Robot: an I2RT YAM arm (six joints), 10 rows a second.
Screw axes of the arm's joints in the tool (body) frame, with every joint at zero. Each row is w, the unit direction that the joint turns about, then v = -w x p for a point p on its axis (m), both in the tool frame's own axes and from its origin. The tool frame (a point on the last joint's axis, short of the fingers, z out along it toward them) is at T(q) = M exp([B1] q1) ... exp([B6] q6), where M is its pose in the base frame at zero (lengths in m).
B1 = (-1, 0, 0, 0, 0.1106, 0)
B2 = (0, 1, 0, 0.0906, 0, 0.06)
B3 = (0, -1, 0, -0.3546, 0, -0.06)
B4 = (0, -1, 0, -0.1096, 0, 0)
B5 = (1, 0, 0, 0, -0.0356, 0)
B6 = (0, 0, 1, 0, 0, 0)
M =
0 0 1 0.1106
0 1 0 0
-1 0 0 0.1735
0 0 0 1
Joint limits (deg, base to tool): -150..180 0..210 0..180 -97..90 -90..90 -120..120
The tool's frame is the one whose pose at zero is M.
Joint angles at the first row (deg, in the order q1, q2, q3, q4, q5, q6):
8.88, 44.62, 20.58, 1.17, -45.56, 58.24
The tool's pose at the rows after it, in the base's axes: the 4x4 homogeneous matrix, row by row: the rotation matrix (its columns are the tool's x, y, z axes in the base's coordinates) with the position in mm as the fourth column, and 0 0 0 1 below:
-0.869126 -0.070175 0.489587 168.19; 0.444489 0.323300 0.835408 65.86; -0.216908 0.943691 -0.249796 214.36; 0 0 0 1
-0.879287 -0.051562 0.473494 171.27; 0.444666 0.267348 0.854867 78.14; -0.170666 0.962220 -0.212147 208.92; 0 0 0 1
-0.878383 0.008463 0.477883 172.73; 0.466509 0.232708 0.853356 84.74; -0.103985 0.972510 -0.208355 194.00; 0 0 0 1
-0.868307 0.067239 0.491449 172.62; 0.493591 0.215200 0.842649 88.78; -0.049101 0.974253 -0.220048 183.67; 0 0 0 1
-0.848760 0.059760 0.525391 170.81; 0.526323 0.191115 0.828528 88.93; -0.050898 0.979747 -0.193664 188.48; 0 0 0 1
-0.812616 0.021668 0.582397 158.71; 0.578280 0.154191 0.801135 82.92; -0.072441 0.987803 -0.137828 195.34; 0 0 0 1
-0.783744 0.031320 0.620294 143.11; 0.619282 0.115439 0.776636 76.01; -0.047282 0.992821 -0.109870 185.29; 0 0 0 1
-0.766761 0.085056 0.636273 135.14; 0.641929 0.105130 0.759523 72.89; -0.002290 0.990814 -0.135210 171.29; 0 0 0 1
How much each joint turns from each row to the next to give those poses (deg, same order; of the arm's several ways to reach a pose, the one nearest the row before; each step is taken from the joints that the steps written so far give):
4.59, 2.43, -0.50, 5.38, 1.27, 4.24
3.70, 3.17, -1.77, 8.61, 1.68, 5.94
2.07, 3.69, -2.80, 7.36, 2.21, 5.03
1.51, 2.38, -1.64, 3.72, 2.53, 3.56
0.59, -1.59, -0.31, 1.14, 2.38, 1.93
0.18, -7.04, -2.12, -0.53, 3.37, 1.85
0.26, -6.75, -4.67, 0.04, 2.71, 2.91
0.40, -2.76, -3.09, -1.20, 1.82, 2.08

